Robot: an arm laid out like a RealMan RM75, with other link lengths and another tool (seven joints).
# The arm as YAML. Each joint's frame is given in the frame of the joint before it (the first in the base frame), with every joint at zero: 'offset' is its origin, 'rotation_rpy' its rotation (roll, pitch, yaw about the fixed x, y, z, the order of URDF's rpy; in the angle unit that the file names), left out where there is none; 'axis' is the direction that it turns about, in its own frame. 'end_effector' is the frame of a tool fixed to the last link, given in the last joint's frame.
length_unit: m
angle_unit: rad
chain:
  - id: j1
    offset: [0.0, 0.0, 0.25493]
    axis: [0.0, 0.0, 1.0]
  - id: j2
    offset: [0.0, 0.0, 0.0]
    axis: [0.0, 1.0, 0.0]
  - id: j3
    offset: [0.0, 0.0, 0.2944]
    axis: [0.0, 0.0, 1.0]
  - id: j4
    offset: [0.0, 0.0, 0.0]
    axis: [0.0, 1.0, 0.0]
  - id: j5
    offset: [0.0, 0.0, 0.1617]
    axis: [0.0, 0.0, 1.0]
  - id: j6
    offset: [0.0, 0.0, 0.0]
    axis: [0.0, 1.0, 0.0]
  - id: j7
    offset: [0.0, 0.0, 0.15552]
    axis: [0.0, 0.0, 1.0]
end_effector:
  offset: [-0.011, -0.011, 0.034]
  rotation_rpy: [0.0, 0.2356, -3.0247]
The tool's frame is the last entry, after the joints.
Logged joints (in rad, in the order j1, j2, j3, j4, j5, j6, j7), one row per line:
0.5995, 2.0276, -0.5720, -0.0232, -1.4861, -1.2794, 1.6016
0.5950, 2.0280, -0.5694, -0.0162, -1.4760, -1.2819, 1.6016
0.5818, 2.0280, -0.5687, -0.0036, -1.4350, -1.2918, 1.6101
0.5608, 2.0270, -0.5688, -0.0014, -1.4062, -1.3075, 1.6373
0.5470, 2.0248, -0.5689, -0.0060, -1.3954, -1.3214, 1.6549
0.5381, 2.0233, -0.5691, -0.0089, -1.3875, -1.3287, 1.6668
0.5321, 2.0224, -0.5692, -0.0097, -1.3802, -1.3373, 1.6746
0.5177, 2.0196, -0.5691, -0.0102, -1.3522, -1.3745, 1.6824
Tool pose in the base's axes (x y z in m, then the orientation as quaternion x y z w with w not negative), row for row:
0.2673, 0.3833, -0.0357, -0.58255, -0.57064, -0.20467, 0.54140
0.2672, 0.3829, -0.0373, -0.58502, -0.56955, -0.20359, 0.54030
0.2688, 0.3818, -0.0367, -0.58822, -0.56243, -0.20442, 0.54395
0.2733, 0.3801, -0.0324, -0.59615, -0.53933, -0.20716, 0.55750
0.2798, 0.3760, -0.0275, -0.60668, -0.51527, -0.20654, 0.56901
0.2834, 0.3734, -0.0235, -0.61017, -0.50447, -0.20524, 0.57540
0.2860, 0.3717, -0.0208, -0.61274, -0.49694, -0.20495, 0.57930
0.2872, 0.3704, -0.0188, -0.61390, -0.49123, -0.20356, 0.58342
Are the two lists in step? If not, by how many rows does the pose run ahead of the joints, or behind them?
The pose runs 1 row behind the joints: the pose in row i belongs to the joints in row i - 1.
